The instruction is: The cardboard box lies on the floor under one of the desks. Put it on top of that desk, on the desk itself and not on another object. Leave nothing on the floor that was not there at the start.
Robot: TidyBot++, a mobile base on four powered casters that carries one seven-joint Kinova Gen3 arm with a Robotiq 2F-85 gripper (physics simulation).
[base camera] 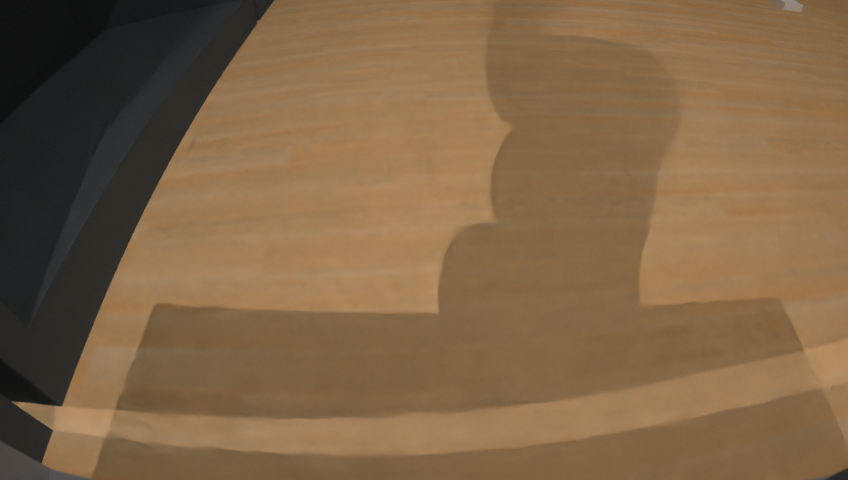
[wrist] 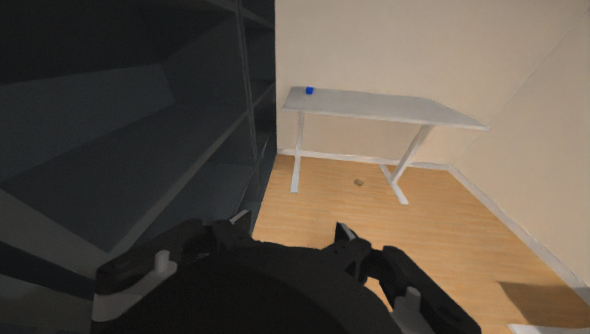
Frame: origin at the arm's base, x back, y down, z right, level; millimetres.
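Seen in the pictures: gripper, fingertip midpoint: [wrist: 292,226].
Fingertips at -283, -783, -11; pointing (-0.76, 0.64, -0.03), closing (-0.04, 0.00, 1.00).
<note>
Pixels of each thing's middle, then the offset from my fingertips to it, as dx, dy, dz. "*": a spot on its surface instead. Level surfaces: height alone.
- small brown cardboard box, body centre: [wrist: 358,182] -1385, +1155, +668
- light grey desk, its level: dy +230
- small blue cube, body centre: [wrist: 309,90] -1556, +207, -73
- pale piece, surface spot: [base camera: 791,5] * -1159, +1162, +1133
A small brown cardboard box [wrist: 358,182] lies on the floor under a light grey desk [wrist: 370,104] at the far wall in the wrist view. It lies between the desk's two legs, nearer the right one. The box does not show in the base camera view. My gripper [wrist: 292,226] is open, with its fingers wide apart and nothing seen between them. It is far from the box and the desk, on the near side of the room.
A dark shelf unit [wrist: 254,150] [base camera: 155,142] stands close on the left. A small blue cube [wrist: 309,90] sits on the desk's left end. A white piece [wrist: 545,329] shows at the lower right of the wrist view. Another pale piece [base camera: 791,5] shows at the base view's top right.
</note>
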